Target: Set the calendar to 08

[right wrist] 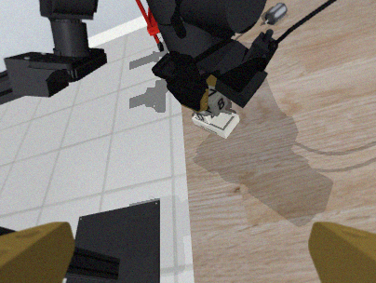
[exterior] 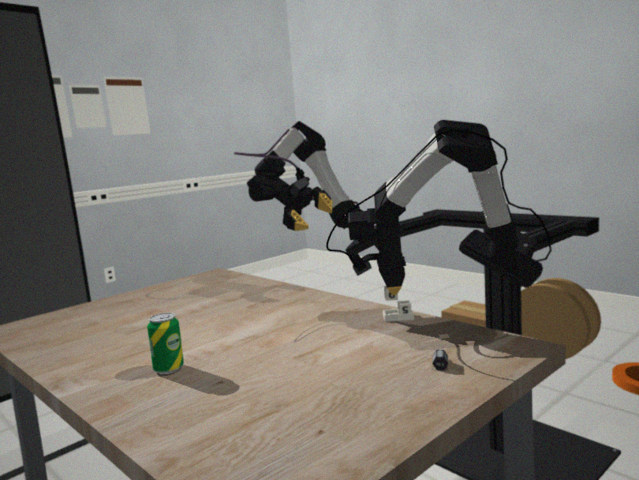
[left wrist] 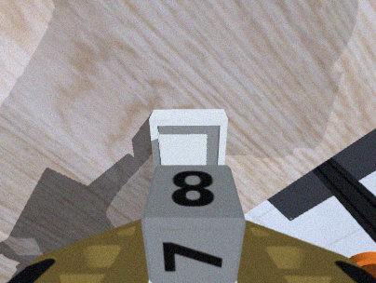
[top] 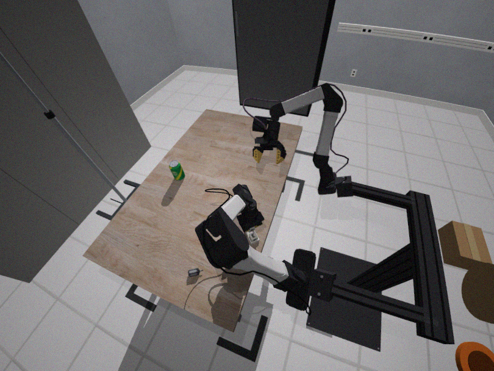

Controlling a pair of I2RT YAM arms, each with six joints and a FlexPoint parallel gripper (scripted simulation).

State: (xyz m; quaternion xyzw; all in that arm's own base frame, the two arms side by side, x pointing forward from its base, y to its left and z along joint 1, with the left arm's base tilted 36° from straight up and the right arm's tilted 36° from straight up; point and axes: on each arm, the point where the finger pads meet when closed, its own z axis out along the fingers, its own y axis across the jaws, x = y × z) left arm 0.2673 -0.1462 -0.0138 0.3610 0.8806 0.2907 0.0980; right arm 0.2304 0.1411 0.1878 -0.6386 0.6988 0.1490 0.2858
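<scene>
Right now my left hand is 70 mm above the white tray, 10 mm to the right of it and 10 mm past it. Round my left hand: can: 550 mm ahead, 160 mm to the right, 10 mm below.
</scene>
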